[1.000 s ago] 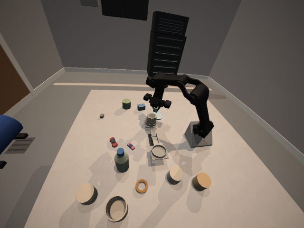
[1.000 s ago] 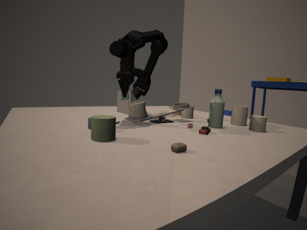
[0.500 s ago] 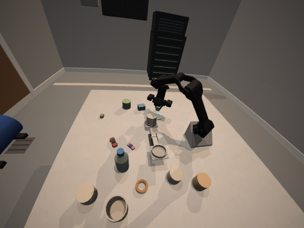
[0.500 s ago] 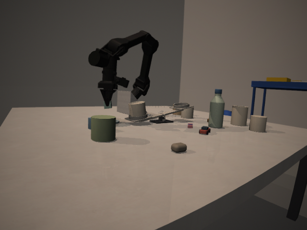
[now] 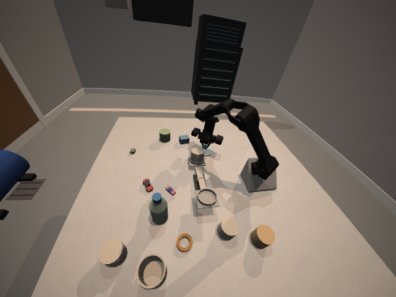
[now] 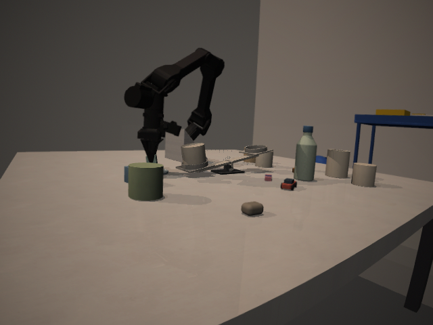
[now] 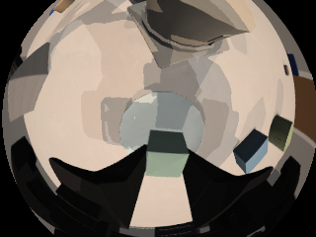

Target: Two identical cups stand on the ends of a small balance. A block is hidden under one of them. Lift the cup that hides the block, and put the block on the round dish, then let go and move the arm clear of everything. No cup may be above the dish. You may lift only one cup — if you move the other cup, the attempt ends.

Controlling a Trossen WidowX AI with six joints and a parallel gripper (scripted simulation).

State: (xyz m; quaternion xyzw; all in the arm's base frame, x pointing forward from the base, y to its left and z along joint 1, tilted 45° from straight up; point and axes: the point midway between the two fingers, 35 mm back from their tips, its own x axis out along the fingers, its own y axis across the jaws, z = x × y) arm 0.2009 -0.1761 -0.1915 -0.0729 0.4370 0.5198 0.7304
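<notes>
My gripper tip is 3 cm above the pale round dish. Also, from my gripper tip: blue block (12 cm ahead, 10 cm to the right, 1 cm below); then balance (24 cm to the left, 9 cm ahead); then toy car (34 cm ahead, 22 cm to the left, 2 cm below).
</notes>
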